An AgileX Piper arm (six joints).
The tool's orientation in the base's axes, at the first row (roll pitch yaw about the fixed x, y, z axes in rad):
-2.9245, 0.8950, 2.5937
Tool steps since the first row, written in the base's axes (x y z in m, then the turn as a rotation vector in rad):
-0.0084, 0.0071, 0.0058, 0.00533, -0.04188, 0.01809
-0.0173, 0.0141, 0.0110, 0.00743, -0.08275, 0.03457
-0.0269, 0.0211, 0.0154, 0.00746, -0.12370, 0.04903
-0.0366, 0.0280, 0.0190, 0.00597, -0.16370, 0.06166
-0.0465, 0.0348, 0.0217, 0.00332, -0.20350, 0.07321
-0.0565, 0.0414, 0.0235, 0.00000, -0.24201, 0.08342
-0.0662, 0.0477, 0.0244, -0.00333, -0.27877, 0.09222
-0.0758, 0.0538, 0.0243, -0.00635, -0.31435, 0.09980
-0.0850, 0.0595, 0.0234, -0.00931, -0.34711, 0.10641
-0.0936, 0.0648, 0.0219, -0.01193, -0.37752, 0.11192
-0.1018, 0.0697, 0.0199, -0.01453, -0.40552, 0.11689
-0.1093, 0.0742, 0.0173, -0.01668, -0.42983, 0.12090
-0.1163, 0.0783, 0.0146, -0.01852, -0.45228, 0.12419
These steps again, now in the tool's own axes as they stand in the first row. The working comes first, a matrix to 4 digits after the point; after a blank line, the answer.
The tool's axes in the first row as the columns of a matrix, in the base's axes (used below as rounded here):
-0.5340, 0.6521, 0.5382
0.3258, 0.7461, -0.5807
-0.7802, -0.1347, -0.6108

0.0023, -0.0010, -0.0122, -0.03060, -0.03021, 0.01614
0.0052, -0.0022, -0.0242, -0.05790, -0.06155, 0.03094
0.0092, -0.0039, -0.0361, -0.08254, -0.09403, 0.04590
0.0138, -0.0055, -0.0476, -0.10463, -0.12655, 0.06061
0.0192, -0.0073, -0.0585, -0.12519, -0.15953, 0.07524
0.0253, -0.0091, -0.0688, -0.14393, -0.19180, 0.08958
0.0319, -0.0109, -0.0782, -0.16100, -0.22258, 0.10376
0.0390, -0.0126, -0.0869, -0.17689, -0.25212, 0.11817
0.0465, -0.0142, -0.0946, -0.19114, -0.27938, 0.13156
0.0540, -0.0156, -0.1014, -0.20395, -0.30452, 0.14444
0.0615, -0.0171, -0.1074, -0.21556, -0.32778, 0.15627
0.0690, -0.0182, -0.1125, -0.22546, -0.34786, 0.16678
0.0762, -0.0194, -0.1170, -0.23436, -0.36625, 0.17682

